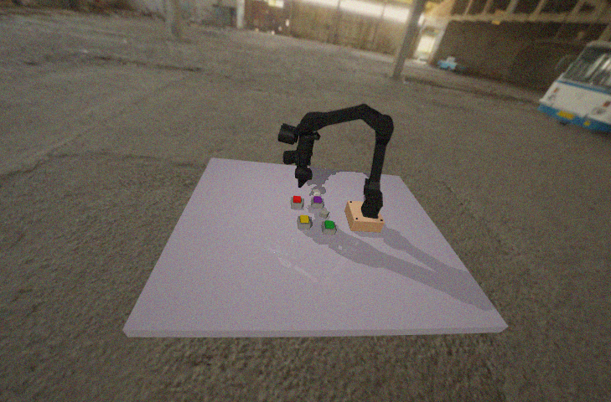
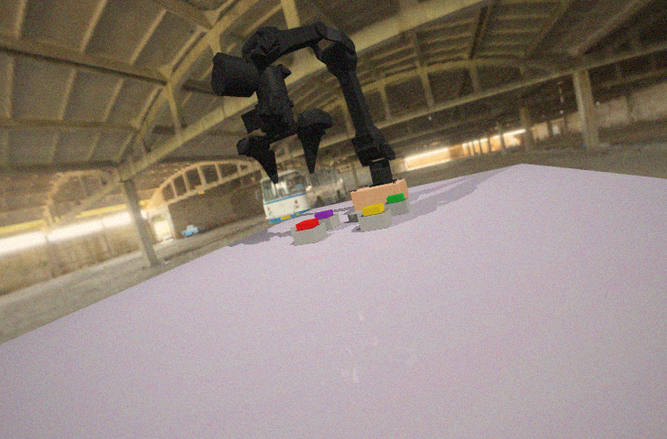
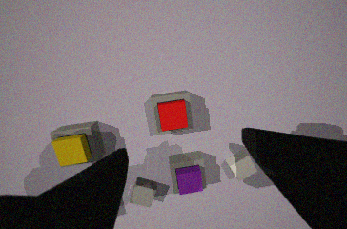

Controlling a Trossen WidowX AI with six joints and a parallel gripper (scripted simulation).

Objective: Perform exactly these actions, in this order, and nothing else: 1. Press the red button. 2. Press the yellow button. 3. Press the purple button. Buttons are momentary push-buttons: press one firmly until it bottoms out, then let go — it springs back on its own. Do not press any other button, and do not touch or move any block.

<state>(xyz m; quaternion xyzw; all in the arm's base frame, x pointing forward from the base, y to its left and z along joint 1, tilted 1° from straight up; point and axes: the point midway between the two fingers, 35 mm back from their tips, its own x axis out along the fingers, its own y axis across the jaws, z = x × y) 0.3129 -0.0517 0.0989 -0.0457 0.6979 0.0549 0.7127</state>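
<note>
The red button is 9 cm below my gripper tip. From my gripper tip the other things lie so: grey block (13 cm behind, 4 cm to the left, 11 cm below); then yellow button (4 cm behind, 12 cm to the left, 9 cm below); then purple button (10 cm behind, 2 cm to the right, 9 cm below).
</note>
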